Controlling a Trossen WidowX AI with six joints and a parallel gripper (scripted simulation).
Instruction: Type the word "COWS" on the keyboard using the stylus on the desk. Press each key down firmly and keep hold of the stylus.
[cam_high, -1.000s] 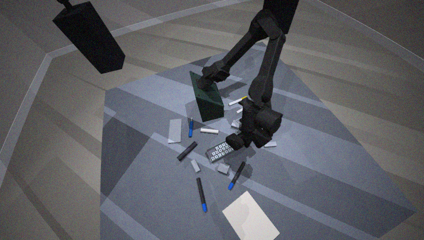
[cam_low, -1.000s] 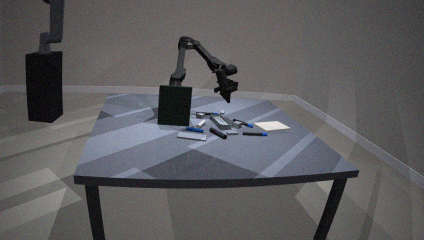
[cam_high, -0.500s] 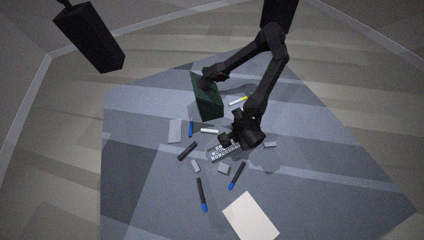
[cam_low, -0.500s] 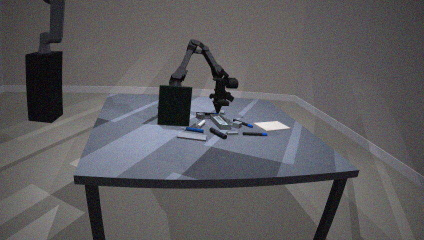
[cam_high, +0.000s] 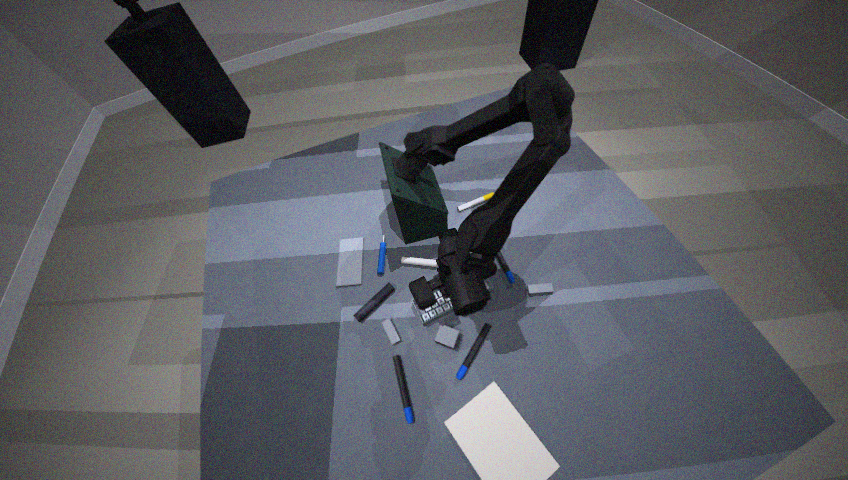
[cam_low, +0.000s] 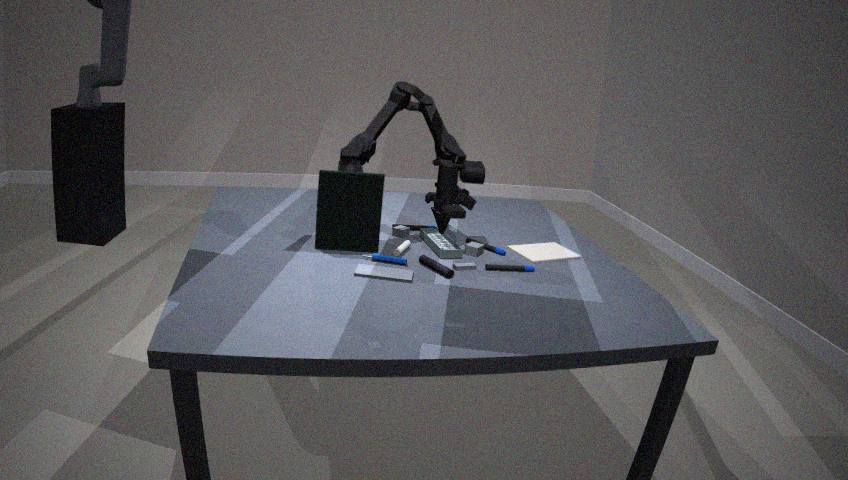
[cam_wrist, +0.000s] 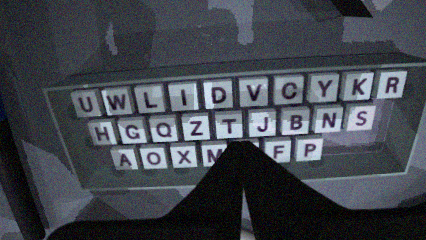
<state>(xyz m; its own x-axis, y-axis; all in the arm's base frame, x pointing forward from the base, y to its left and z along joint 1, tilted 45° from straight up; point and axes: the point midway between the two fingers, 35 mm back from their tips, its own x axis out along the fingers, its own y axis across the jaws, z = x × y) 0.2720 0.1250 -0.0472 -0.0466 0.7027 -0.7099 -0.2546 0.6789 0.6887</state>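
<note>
Right now my gripper tip is 3 cm above the J key and 1 cm to the left of it. Also, from my gripper tip: B key 3 cm to the right, 3 cm below, 1 cm ahead; blue stylus 18 cm behind, 16 cm to the right, 3 cm below; dark cylinder 20 cm to the right, 3 cm below, 3 cm behind.
</note>
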